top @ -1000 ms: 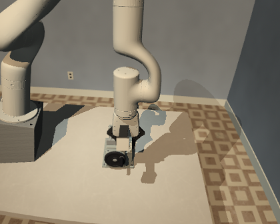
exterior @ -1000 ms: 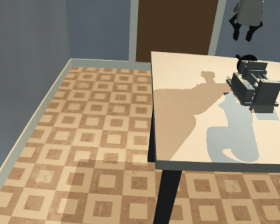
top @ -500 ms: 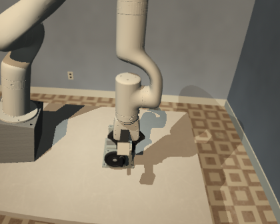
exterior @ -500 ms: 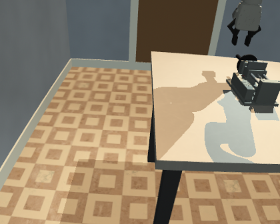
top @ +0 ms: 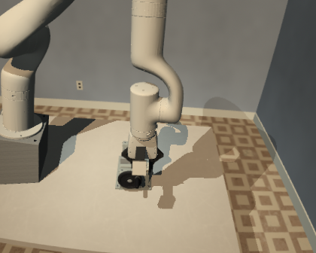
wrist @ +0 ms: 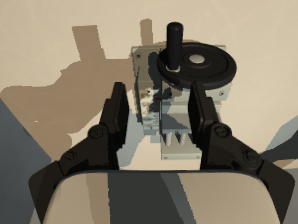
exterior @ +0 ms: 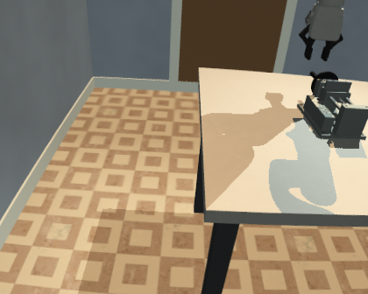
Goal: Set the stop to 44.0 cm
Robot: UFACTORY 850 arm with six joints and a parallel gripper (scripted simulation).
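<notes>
Right now my hand is 80 mm above the handwheel handle, 20 mm to the left of it and 10 mm past it. The rest, counted from my hand: black handwheel 80 mm below, 20 mm behind.
</notes>
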